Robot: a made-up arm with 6 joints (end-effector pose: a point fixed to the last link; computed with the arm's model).
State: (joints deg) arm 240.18 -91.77 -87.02 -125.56 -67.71 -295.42
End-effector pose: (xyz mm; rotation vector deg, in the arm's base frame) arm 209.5 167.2 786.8 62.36 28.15 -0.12
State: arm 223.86 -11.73 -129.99 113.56 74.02 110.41
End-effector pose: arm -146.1 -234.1 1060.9 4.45 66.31 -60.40
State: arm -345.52 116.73 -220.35 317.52 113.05 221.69
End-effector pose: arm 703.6 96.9 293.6 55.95 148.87 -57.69
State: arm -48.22 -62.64 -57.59 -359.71 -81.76 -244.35
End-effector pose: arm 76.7 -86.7 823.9 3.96 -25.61 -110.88
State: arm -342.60 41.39 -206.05 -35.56 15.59 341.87
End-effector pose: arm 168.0 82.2 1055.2 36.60 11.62 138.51
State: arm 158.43 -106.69 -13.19 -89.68 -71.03 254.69
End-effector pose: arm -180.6 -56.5 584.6 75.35 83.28 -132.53
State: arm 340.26 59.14 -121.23 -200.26 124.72 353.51
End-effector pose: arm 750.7 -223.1 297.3 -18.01 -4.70 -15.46
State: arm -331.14 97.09 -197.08 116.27 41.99 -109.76
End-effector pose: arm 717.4 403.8 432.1 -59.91 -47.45 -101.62
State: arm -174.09 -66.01 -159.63 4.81 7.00 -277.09
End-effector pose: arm 752.6 83.4 694.8 28.71 32.20 89.48
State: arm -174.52 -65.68 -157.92 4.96 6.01 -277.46
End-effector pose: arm 741.6 77.0 714.2 27.91 31.27 89.11
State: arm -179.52 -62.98 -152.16 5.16 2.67 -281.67
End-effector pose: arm 687.5 12.3 795.8 23.72 26.42 81.46
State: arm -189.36 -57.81 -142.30 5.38 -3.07 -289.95
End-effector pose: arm 553.3 -83.3 920.4 16.29 18.29 65.18
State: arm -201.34 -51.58 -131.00 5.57 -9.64 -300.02
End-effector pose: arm 356.8 -129.7 1023.4 7.89 9.72 44.06
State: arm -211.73 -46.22 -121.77 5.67 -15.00 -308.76
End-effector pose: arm 187.6 -104.3 1069.4 0.99 3.14 25.02
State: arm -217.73 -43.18 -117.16 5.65 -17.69 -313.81
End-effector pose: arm 105.0 -68.2 1078.7 -2.67 -0.25 13.81
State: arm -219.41 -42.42 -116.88 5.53 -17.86 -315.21
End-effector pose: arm 92.3 -62.8 1080.1 -3.26 -0.88 10.60
